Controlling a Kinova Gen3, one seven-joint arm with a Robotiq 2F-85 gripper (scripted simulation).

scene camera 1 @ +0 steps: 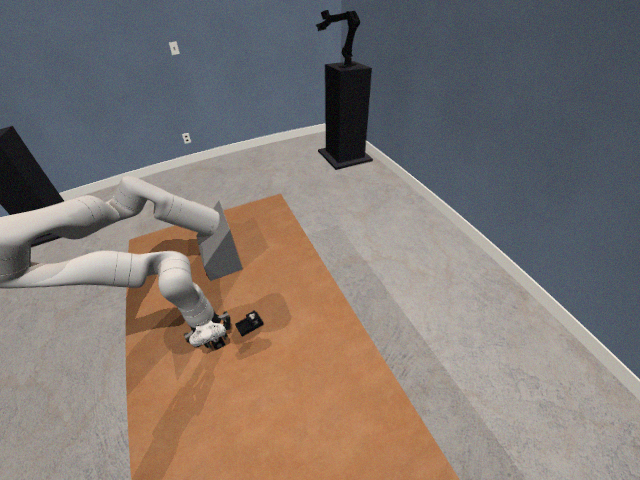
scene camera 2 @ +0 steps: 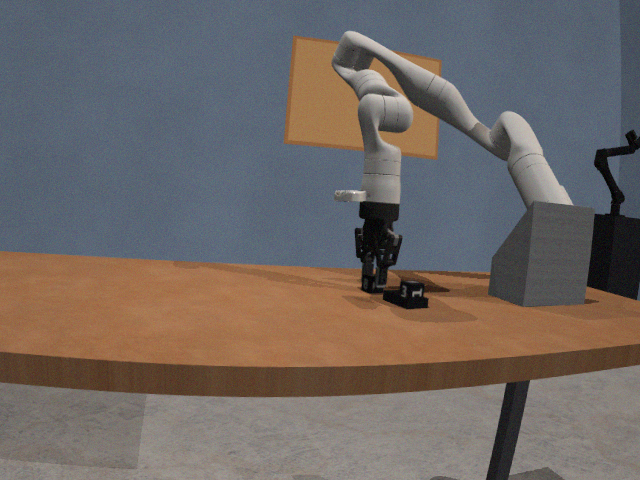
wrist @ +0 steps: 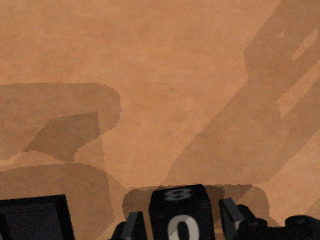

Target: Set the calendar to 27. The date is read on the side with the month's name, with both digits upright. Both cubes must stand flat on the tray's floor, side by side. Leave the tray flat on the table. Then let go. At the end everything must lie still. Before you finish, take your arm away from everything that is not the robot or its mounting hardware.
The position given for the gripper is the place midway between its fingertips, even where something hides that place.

In view: the gripper [scene camera 2: 373,284].
The gripper shows as well in the wrist view [wrist: 182,221].
